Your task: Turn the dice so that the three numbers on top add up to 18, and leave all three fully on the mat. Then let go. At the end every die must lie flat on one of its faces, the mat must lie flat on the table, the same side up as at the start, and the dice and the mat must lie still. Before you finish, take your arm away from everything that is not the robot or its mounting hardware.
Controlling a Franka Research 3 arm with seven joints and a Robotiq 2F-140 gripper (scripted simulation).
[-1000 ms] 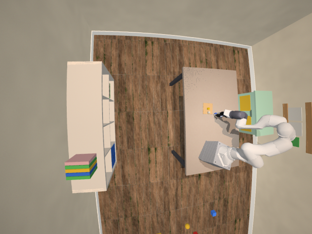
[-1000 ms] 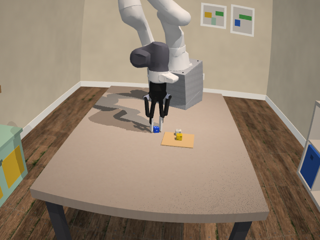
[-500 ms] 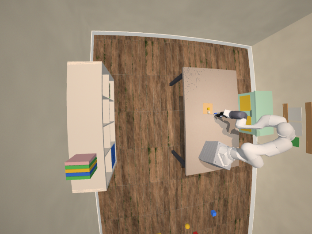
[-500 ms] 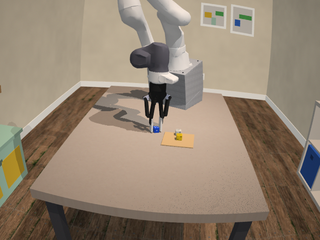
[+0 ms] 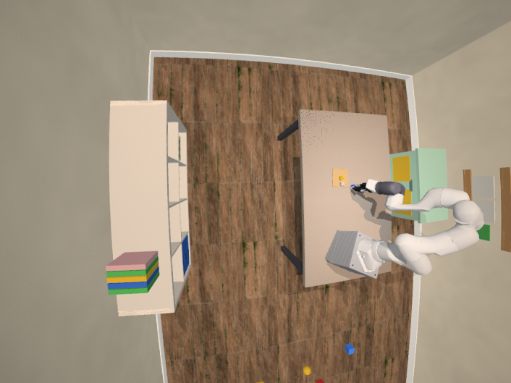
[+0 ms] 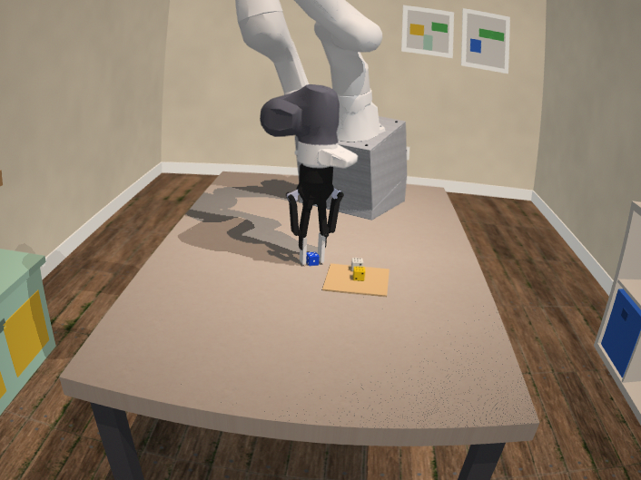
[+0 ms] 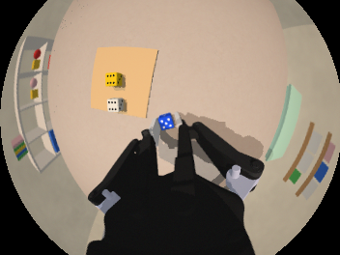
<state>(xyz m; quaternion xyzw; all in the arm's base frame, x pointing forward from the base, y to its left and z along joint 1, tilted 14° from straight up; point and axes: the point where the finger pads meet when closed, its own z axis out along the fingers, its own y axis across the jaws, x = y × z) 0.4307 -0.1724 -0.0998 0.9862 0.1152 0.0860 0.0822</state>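
My gripper is now 20 mm above the blue die. The rest, counted from my hand: white die (50 mm ahead, 100 mm to the left, 20 mm below); yellow die (90 mm ahead, 100 mm to the left, 20 mm below); mat (90 mm ahead, 90 mm to the left, 40 mm below).
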